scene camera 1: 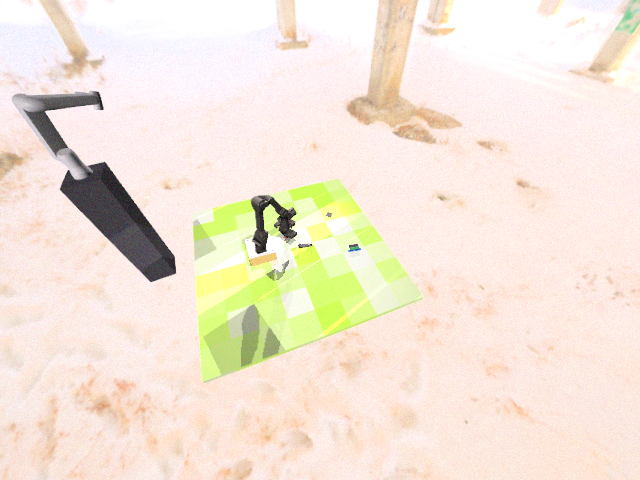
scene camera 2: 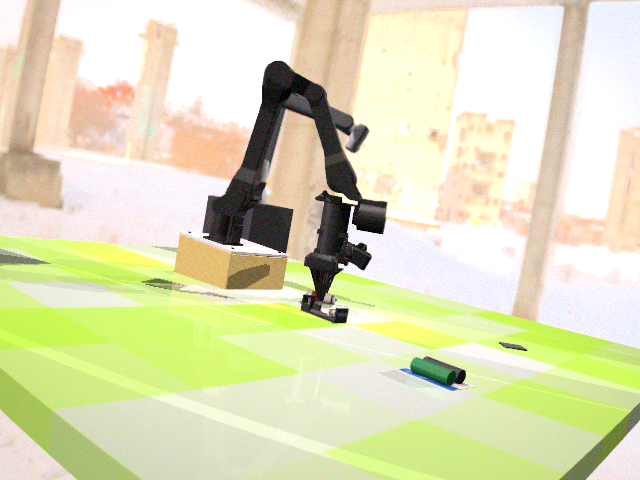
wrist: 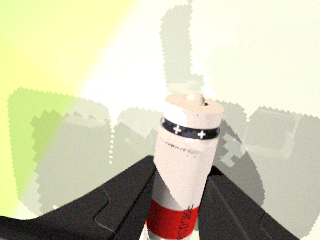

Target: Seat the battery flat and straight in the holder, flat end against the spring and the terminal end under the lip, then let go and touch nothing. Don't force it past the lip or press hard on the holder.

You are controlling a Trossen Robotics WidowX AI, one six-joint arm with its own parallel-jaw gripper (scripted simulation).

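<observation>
You'd see the gripper [scene camera 2: 321, 300] here, and it's there in the wrist view [wrist: 179, 171] as well.
</observation>
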